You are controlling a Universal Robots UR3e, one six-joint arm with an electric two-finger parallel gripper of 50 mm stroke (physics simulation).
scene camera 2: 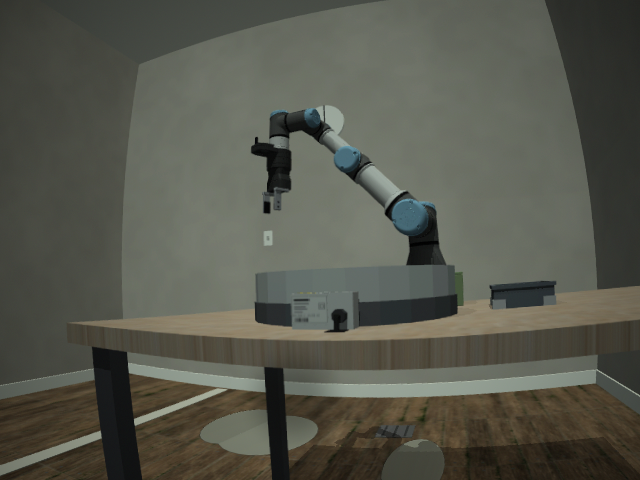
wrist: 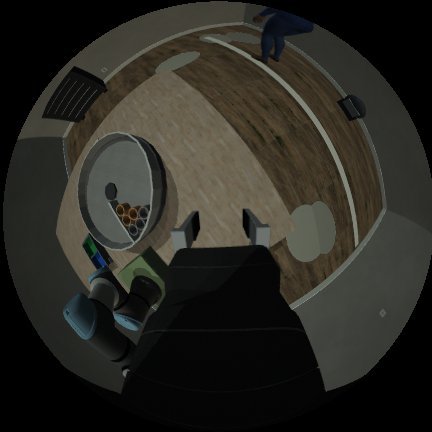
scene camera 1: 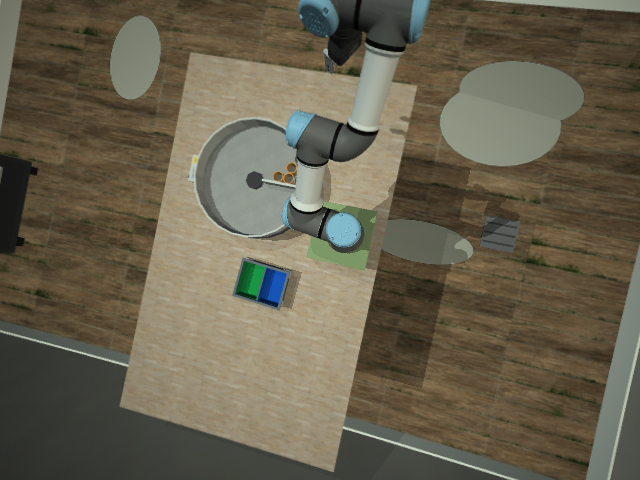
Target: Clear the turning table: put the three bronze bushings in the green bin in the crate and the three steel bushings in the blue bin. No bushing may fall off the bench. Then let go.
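Places are measured from the arm's base along level axes (x right, y down, z ahead), in metres.
Where they show: gripper, fingertip midpoint: [scene camera 2: 271, 211] [wrist: 220, 218] [scene camera 1: 337, 62]; arm's base, link origin: [wrist: 146, 287].
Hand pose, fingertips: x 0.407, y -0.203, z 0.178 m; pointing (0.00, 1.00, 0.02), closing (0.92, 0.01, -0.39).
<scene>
Things, the pixels of their top centre, and the offset from my fingertips. "spot": a spot on its surface instead. Level surfaces: height alone.
- crate, top centre: [scene camera 2: 520, 283] [scene camera 1: 260, 284] [wrist: 92, 254] dz +0.047, dx -0.689, dy +0.241 m
- empty-looking green bin, surface spot: [scene camera 1: 250, 279] spot: dz +0.103, dx -0.701, dy +0.285 m
- blue bin, surface spot: [scene camera 1: 273, 286] [wrist: 101, 257] spot: dz +0.008, dx -0.692, dy +0.285 m
- thin bar, surface spot: [wrist: 119, 219] [scene camera 1: 282, 183] spot: dz +0.089, dx -0.317, dy +0.196 m
- hub, top centre: [wrist: 109, 191] [scene camera 1: 254, 179] dz +0.204, dx -0.338, dy +0.230 m
- control box, surface spot: [scene camera 2: 324, 310] spot: dz +0.454, dx -0.383, dy +0.261 m
- bench, surface height: dy +0.291 m
Three bronze bushings [scene camera 1: 278, 176] [wrist: 127, 220] stand clustered beside the bar on the grey turning table [scene camera 1: 227, 170] [wrist: 102, 165] [scene camera 2: 356, 284]. Three steel bushings [wrist: 141, 220] stand against them, between them and the wall in the wrist view; the arm hides them in scene camera 1. The crate [scene camera 2: 522, 295] has an empty-looking green bin [scene camera 1: 250, 279] [wrist: 90, 246] and blue bin [scene camera 1: 273, 286] [wrist: 100, 259]. My gripper [scene camera 1: 328, 62] [scene camera 2: 271, 206] [wrist: 220, 218] is open and empty, pointing down high above the bench, away from the bushings and the crate.
A thin bar [scene camera 1: 276, 182] [wrist: 119, 219] runs from the hub [scene camera 1: 254, 180] [wrist: 110, 191] to the table's raised wall. The arm's base stands on a green block [scene camera 1: 330, 253] [wrist: 131, 271]. A control box [scene camera 2: 324, 310] sits at the bench [scene camera 2: 206, 330] edge. A person [wrist: 280, 27] stands across the floor.
</scene>
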